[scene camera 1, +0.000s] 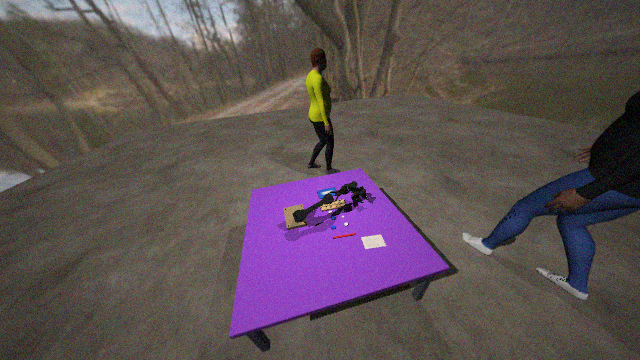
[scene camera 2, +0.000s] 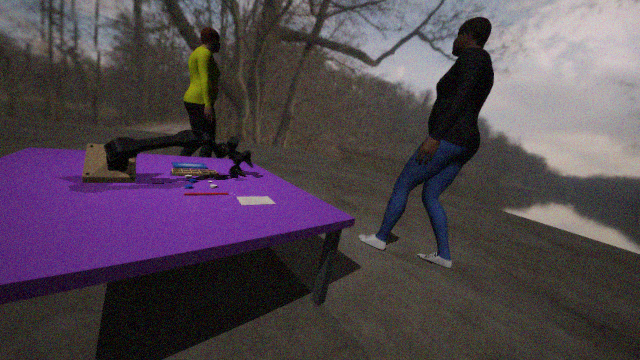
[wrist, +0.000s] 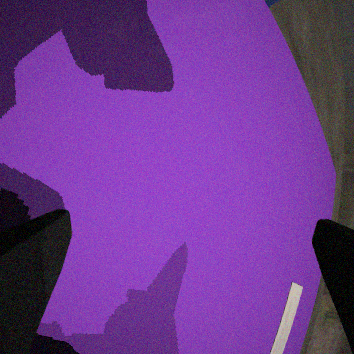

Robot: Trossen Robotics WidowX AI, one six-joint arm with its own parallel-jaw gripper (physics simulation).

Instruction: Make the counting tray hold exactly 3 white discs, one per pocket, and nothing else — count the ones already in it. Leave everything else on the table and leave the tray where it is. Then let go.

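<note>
The tan counting tray [scene camera 1: 333,205] [scene camera 2: 194,172] lies near the back of the purple table, partly behind the arm in scene camera 1; its pocket contents are too small to tell. White discs [scene camera 1: 346,224] [scene camera 2: 213,186] and small blue pieces [scene camera 1: 333,227] [scene camera 2: 188,187] lie on the table in front of the tray. My gripper [scene camera 1: 364,202] [scene camera 2: 245,169] [wrist: 196,229] is open and empty, beyond the tray on the side away from the arm's base, low over the table near its edge. The tray and discs do not show in the wrist view.
A blue object with a pale top [scene camera 1: 326,192] [scene camera 2: 189,165] lies behind the tray. A red stick [scene camera 1: 344,236] [scene camera 2: 206,194] and a white card [scene camera 1: 373,241] [scene camera 2: 256,200] lie in front. A pale strip [wrist: 287,317] shows near the right finger. Two people stand beyond the table.
</note>
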